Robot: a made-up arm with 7 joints.
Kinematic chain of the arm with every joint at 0, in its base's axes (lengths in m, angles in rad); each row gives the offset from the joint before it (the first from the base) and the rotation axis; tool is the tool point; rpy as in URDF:
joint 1: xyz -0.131 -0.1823 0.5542 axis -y
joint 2: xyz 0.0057 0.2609 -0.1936 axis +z
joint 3: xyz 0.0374 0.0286 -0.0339 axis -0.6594 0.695 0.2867
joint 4: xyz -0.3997 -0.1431 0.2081 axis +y
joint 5: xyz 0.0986 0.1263 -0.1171 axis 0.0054 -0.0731 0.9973
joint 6: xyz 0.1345 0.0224 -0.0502 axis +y
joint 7: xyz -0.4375 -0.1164 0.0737 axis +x
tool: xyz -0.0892 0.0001 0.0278 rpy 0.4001 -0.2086 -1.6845
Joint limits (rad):
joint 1: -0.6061..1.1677
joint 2: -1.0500..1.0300
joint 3: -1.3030..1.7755
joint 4: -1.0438..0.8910
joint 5: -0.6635..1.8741
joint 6: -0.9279..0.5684
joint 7: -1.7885..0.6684
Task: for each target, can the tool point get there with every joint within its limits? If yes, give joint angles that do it. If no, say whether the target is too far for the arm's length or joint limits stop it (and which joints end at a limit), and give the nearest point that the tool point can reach.
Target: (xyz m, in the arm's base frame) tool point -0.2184 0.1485 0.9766
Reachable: yes | joints 0.0189 0.7718 1.4657 -0.5505 0.3945 0.2669 -0.1906
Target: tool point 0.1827 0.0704 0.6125
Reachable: yes | joints 0.1543 0.5999 1.2087 -0.4859 1.6736 -0.4082 0.1125
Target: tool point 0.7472 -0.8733 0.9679
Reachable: no: joint limits stop it (at a limit: joint 1, joint 2, joint 4, joint 6, joint 7) | nearest point 0.1279 -0.4417 0.8535 | short by 0.764 m
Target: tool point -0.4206 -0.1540 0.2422
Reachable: yes | joints 0.6291 -0.4657 -0.3677 -0.8287 1.6793 0.0598 -0.8762
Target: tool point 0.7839 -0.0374 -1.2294
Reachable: no: too far | nearest point 0.3583 0.0163 -0.3996 | short by 0.934 m
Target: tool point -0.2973 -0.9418 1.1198
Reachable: no: joint limits stop it (at a limit: joint 1, joint 2, joint 4, joint 6, joint 7) | nearest point -0.2914 -0.6309 0.9056 | short by 0.378 m
